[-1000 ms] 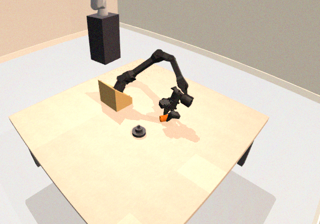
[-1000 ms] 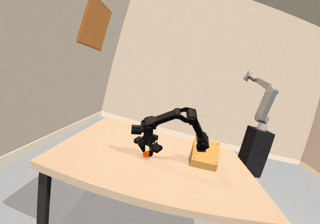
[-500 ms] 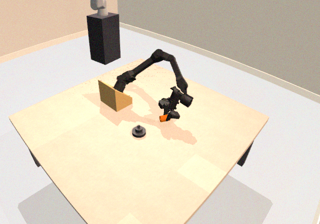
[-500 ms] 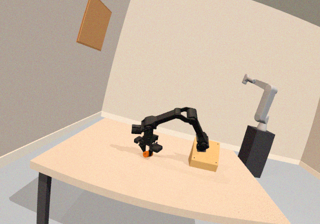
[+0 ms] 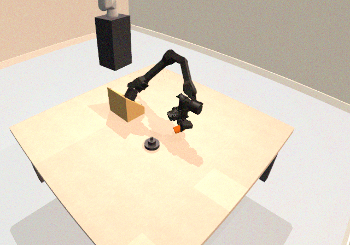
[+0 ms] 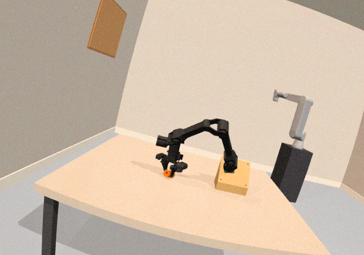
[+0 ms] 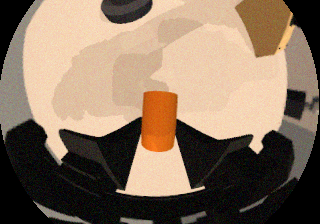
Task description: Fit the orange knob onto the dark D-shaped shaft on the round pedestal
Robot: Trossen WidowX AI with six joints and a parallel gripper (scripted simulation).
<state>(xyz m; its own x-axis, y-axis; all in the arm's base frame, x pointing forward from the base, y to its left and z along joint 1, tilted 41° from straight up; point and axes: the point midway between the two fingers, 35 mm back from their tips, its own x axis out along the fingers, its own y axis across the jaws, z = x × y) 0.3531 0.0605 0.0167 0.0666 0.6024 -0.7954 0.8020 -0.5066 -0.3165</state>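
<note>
Now: the dark round pedestal 190 mm to the right of my gripper tip, 60 mm behind it and 10 mm above it. From my gripper tip the other things lie so: orange knob: 10 mm above.
</note>
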